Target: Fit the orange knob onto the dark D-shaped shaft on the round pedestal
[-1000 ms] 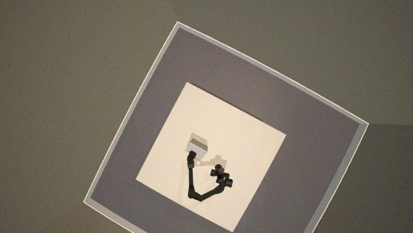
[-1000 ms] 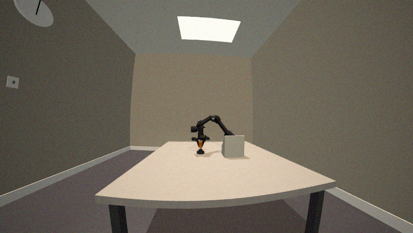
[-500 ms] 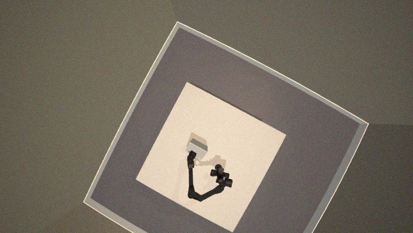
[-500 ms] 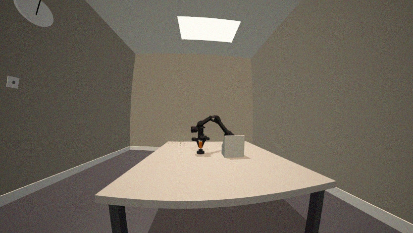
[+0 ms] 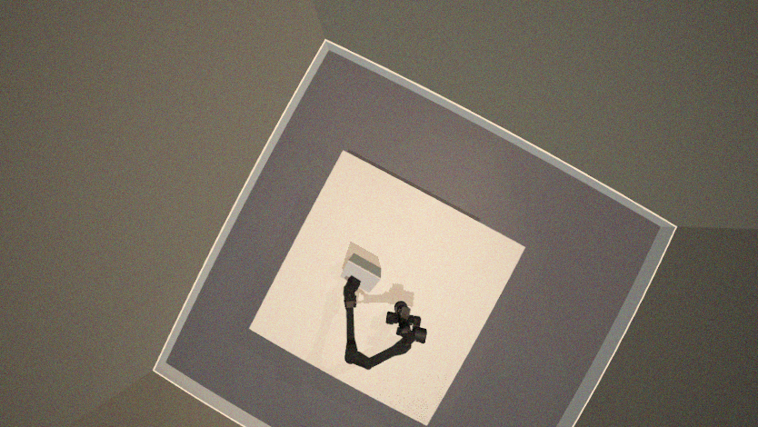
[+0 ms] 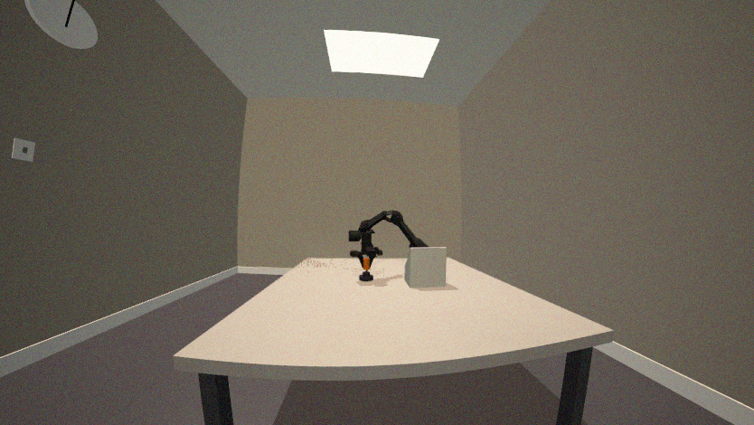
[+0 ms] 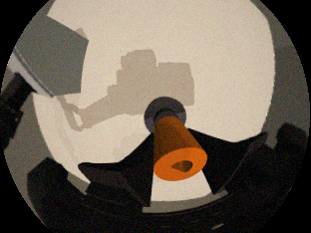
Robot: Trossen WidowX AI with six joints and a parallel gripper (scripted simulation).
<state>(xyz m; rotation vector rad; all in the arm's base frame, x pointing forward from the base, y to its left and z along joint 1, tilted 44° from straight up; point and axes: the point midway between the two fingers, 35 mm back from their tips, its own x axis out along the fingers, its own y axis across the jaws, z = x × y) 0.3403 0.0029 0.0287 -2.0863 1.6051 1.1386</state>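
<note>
The orange knob is 2 cm above my gripper tip. From my gripper tip the other things lie so: dark round pedestal: 4 cm below.
</note>
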